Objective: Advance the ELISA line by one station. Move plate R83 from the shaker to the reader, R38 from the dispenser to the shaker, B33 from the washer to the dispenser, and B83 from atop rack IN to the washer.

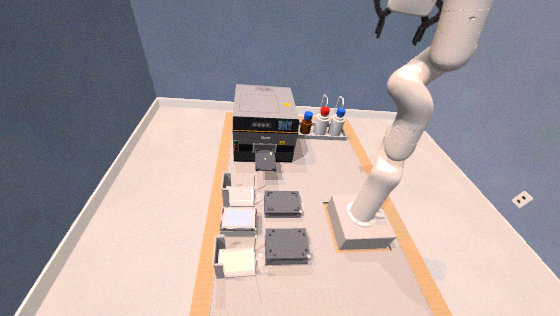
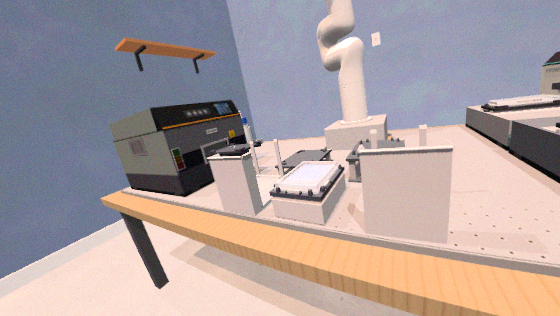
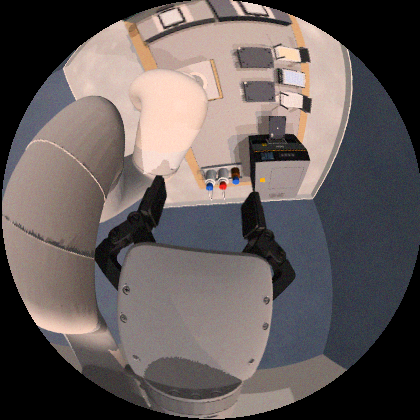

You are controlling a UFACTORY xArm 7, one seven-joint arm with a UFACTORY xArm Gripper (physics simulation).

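Places are measured from the arm's base along level axes (x ahead, y left, z up), in metres.
Pixels of known places: gripper, fingertip midpoint: (image 1: pixel 395 40) (image 3: pixel 206 191); arm's base at its link origin: (image 1: pixel 360 214) (image 2: pixel 355 121).
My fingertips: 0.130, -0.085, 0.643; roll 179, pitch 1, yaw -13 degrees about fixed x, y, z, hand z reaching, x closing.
For each thing: its top centre in the pictures, then the offset to it from my fingertips, as dx, dy, dz.
- pale blue plate at its top centre: (image 2: pixel 308 171) (image 1: pixel 239 216) (image 3: pixel 294 77) +0.374, +0.179, -0.661
- cream plate at its top centre: (image 1: pixel 236 259) (image 3: pixel 289 53) +0.346, +0.332, -0.695
- white plate at its top centre: (image 2: pixel 254 184) (image 1: pixel 239 193) (image 3: pixel 293 100) +0.408, +0.039, -0.695
- boxy instrument at its top centre: (image 2: pixel 172 111) (image 1: pixel 265 100) (image 3: pixel 279 181) +0.378, -0.419, -0.460
My gripper (image 1: pixel 397 40) (image 3: pixel 206 191) is open and empty, high above the bench. Plate labels are unreadable. A pale blue plate (image 1: pixel 239 218) (image 2: pixel 311 176) (image 3: pixel 293 77) lies on a low stand between two racks. A cream plate (image 1: pixel 236 262) (image 3: pixel 290 53) lies in one rack, a white plate (image 1: pixel 241 195) (image 3: pixel 291 100) in the other. Two dark flat stations (image 1: pixel 282 202) (image 1: pixel 287 245) stand beside them with bare tops. A boxy instrument (image 1: pixel 265 102) (image 2: pixel 145 145) (image 3: pixel 282 175) has its dark tray (image 1: pixel 265 161) (image 3: pixel 277 126) out and bare. More white plates (image 3: pixel 171 17) (image 3: pixel 254 8) sit on far units.
An amber bottle (image 1: pixel 306 125) and two white bottles (image 1: pixel 321 126) (image 1: pixel 337 127) stand beside the instrument. The racks have upright end walls (image 2: pixel 235 185) (image 2: pixel 407 195) and thin posts. The arm's base block (image 1: pixel 365 235) (image 2: pixel 355 135) stands across from the stations. A wooden shelf (image 2: pixel 167 49) is on the wall.
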